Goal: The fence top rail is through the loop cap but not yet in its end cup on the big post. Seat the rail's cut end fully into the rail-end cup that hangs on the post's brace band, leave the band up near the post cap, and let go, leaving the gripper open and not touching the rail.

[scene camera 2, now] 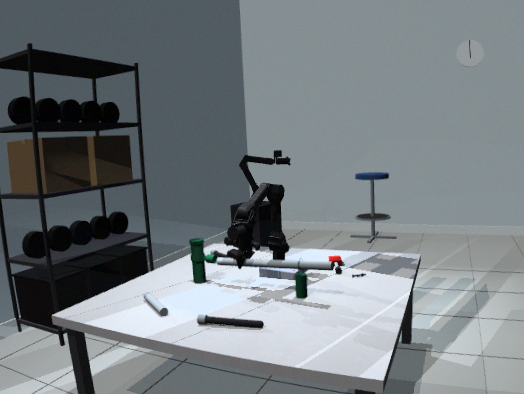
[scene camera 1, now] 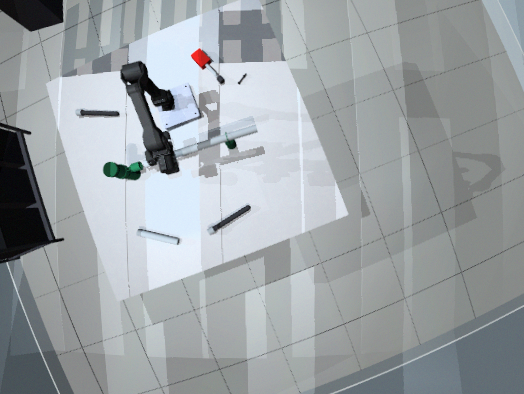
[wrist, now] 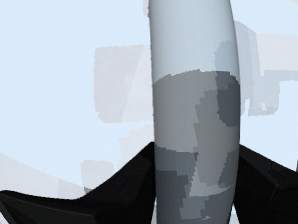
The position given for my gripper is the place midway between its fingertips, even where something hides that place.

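Looking through the wrist view, I find my gripper (wrist: 190, 147) together with a grey top rail (wrist: 196, 97). Scene camera 2 gives me the rail too (scene camera 2: 254, 263).
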